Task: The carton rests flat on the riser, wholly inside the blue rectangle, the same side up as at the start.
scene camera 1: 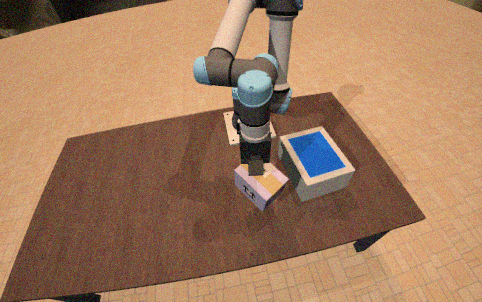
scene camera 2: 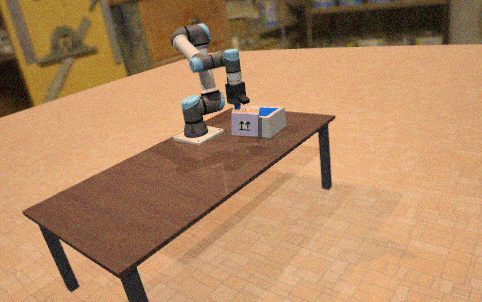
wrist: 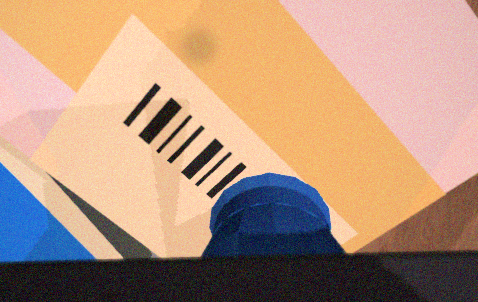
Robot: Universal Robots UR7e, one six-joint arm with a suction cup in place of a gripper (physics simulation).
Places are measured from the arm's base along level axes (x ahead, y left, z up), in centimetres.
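Pixels of known places: hand, its tool point: [scene camera 2: 238, 110] [wrist: 263, 196]; arm's base, origin of its link: [scene camera 2: 196, 133].
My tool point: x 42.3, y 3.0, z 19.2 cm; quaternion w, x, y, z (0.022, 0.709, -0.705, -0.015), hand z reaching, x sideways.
Observation:
For each thing: its top centre in the pictures, then the offset to it from my tool point. Level surfaces: height alone.
- carton, centre of its top: [wrist: 201, 142] [scene camera 1: 259, 168] [scene camera 2: 243, 107] dz +1.8, dx +3.1, dy +1.4 cm
- riser, centre of its top: [scene camera 1: 315, 152] [scene camera 2: 258, 111] dz -9.3, dx -11.8, dy +24.0 cm
- blue rectangle, centre of its top: [scene camera 1: 315, 152] [scene camera 2: 258, 111] dz -9.3, dx -11.8, dy +24.0 cm
- brown table, height of its surface: dz -21.3 cm
The carton [scene camera 1: 267, 187] [scene camera 2: 245, 123] [wrist: 298, 90] is lilac with an orange tape band, a white barcode label on top and up-arrows on its side. It hangs level above the table, just left of the riser [scene camera 1: 326, 177] [scene camera 2: 273, 122]. My suction cup [scene camera 2: 237, 106] [wrist: 271, 210] presses on the carton's top at the label's edge and holds it; in scene camera 1 the tool body hides the cup. The blue rectangle [scene camera 1: 316, 153] [scene camera 2: 267, 111] on top of the riser is bare.
The brown table [scene camera 1: 150, 180] [scene camera 2: 165, 180] carries the arm's white base plate [scene camera 1: 230, 132] [scene camera 2: 210, 135] behind the carton. The table's right edge lies just beyond the riser. The carton's shadow [scene camera 1: 258, 220] falls on the table below it.

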